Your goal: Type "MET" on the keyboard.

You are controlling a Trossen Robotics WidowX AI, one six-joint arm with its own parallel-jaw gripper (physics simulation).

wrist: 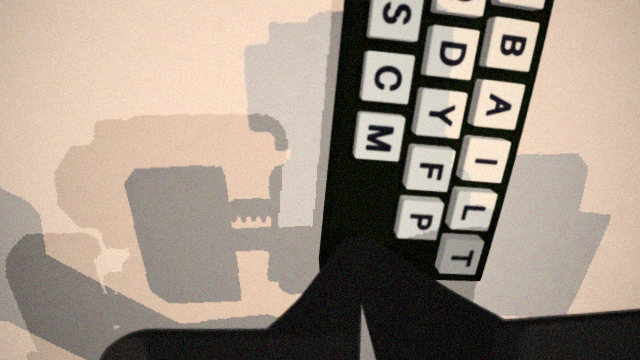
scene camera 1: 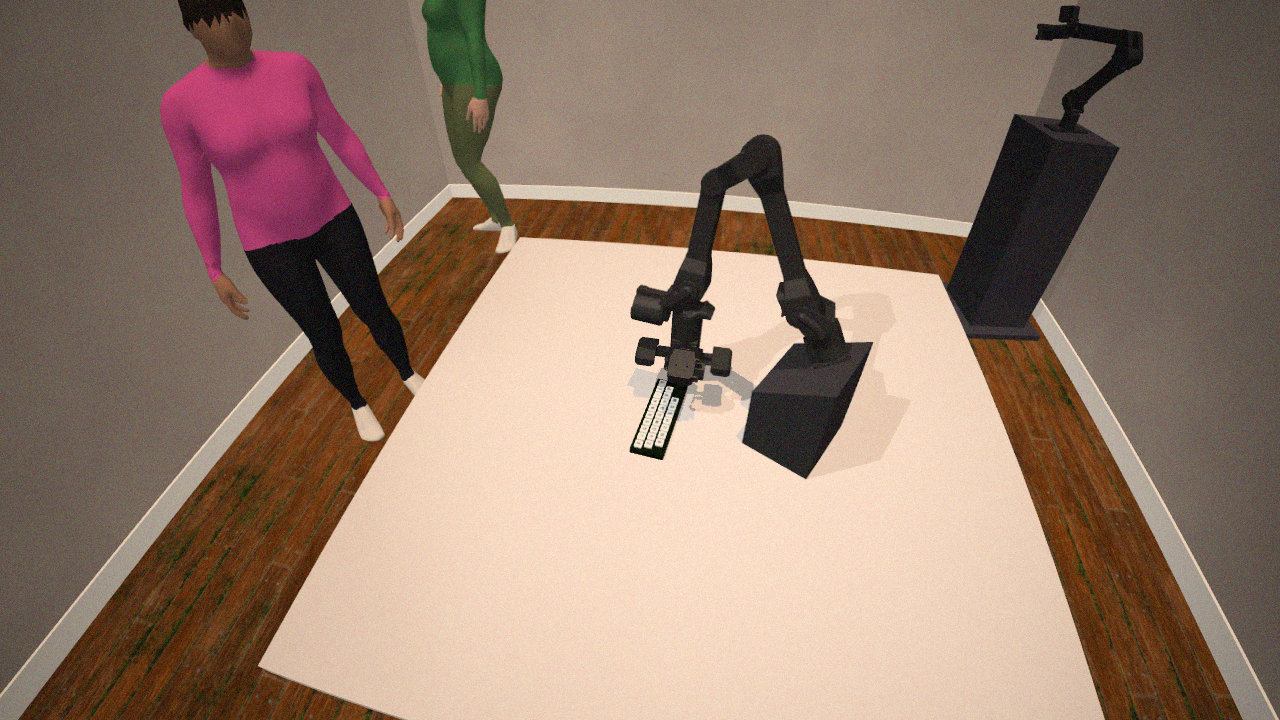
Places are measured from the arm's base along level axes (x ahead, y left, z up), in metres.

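Pixels of known places: gripper, fingertip midpoint: (wrist: 356,250) (scene camera 1: 681,385); arm's base, link origin: (scene camera 1: 830,356).
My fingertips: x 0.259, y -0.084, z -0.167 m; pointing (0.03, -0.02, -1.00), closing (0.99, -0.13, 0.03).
Observation:
Ahead of a thing's pixels: the offset from my fingertips to its top centre. Level surfaces: height alone.
The black keyboard @(dx +0.042, dy +0.068, dz -0.013 m) (scene camera 1: 656,420) (wrist: 342,200) with white keys lies on the pale mat. In the wrist view, the M key @(dx +0.013, dy +0.032, dz -0.013 m) (wrist: 379,136) is the lowest of the left row and the T key @(dx +0.039, dy -0.019, dz -0.013 m) (wrist: 460,254) is the lowest of the right row, in shade. The E key does not show in the wrist view. My gripper (scene camera 1: 682,381) (wrist: 356,250) is shut and empty, pointing down at the keyboard's far end. In the wrist view its tips overlap the bare black area below M, left of T and lower left of the P key @(dx +0.024, dy +0.000, dz -0.013 m) (wrist: 419,218). Their height above the keyboard is unclear.
My arm's dark base block (scene camera 1: 792,407) stands right of the keyboard on the mat @(dz -0.030 m) (scene camera 1: 626,573). A person in pink (scene camera 1: 268,152) stands at the left, one in green (scene camera 1: 465,53) behind. Another arm (scene camera 1: 1105,76) stands on a tall dark pedestal (scene camera 1: 1029,223) at the back right.

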